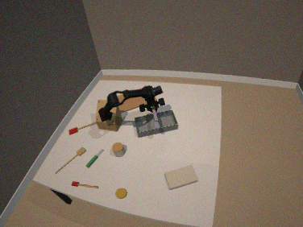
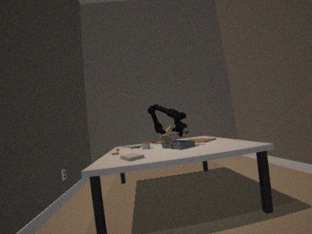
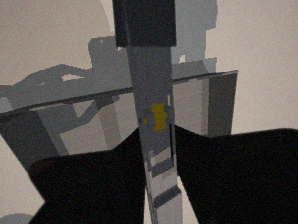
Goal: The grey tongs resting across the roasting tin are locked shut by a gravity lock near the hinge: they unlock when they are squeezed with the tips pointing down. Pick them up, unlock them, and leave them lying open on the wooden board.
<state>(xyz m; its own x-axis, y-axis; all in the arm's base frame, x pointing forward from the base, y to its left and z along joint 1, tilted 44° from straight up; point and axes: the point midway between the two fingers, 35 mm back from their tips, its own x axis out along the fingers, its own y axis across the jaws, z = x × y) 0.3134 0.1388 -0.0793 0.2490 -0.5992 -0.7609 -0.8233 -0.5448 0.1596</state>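
My gripper tip is 20 mm past the yellow lock piece, 20 mm to the right of it and 40 mm below it. Also, from my gripper tip: jar 130 mm behind, 360 mm to the right, 60 mm below; then grey roasting tin 20 mm ahead, 40 mm to the right, 70 mm below; then wooden board 300 mm behind, 200 mm to the left, 90 mm below.
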